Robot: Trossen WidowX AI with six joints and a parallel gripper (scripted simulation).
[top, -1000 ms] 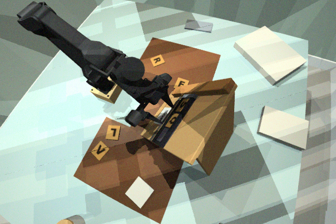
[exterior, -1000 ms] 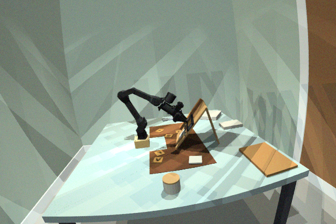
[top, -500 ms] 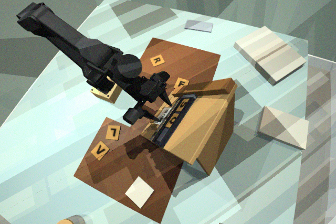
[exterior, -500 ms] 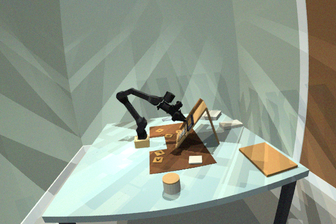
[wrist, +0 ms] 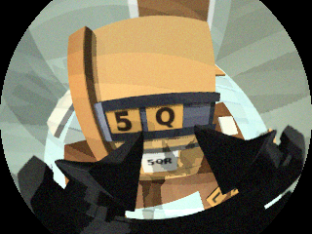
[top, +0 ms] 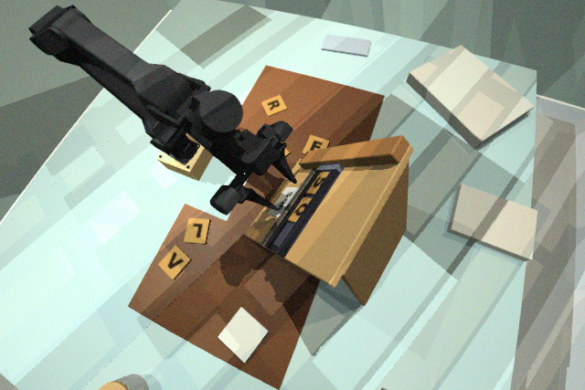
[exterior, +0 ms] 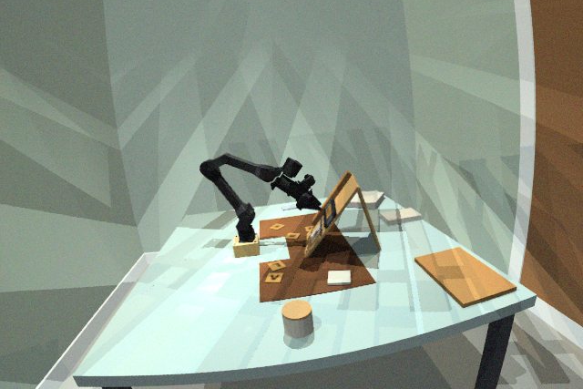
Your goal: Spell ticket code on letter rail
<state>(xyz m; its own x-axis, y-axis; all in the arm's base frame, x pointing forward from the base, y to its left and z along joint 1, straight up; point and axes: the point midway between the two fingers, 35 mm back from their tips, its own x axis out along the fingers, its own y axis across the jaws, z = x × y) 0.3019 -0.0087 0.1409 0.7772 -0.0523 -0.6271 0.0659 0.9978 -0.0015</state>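
The q tile is 3 cm ahead of my gripper tip and 3 cm below it. Round my gripper tip: white ticket: 3 cm behind, 2 cm to the left, 11 cm below; then s tile: 4 cm ahead, 6 cm to the left, 3 cm below; then brown mat: 13 cm behind, 4 cm to the left, 18 cm below.
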